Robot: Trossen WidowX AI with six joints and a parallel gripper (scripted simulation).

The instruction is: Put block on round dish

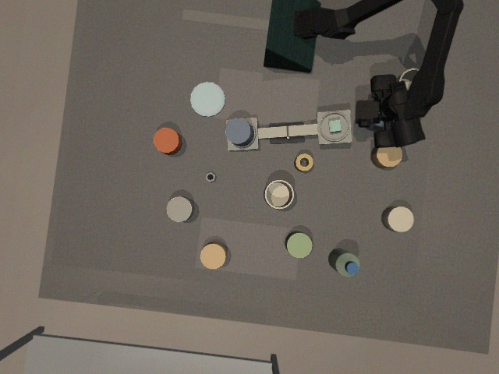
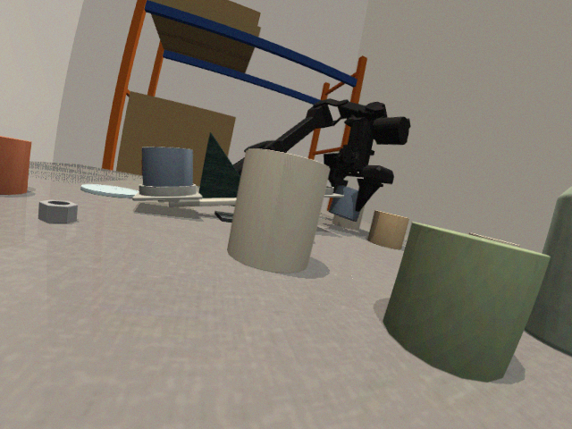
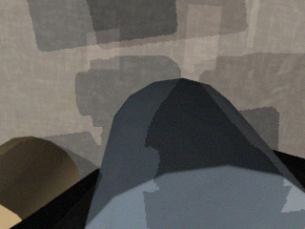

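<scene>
The mint-green block is 3 cm ahead of my gripper tip, 12 cm to the right of it and 3 cm above it. The rest, counted from my gripper tip: blue-grey cup (5 cm ahead, 40 cm to the right, 1 cm above); green cup (35 cm ahead, 20 cm to the right, 2 cm below); balance (4 cm ahead, 25 cm to the right, 2 cm below).
</scene>
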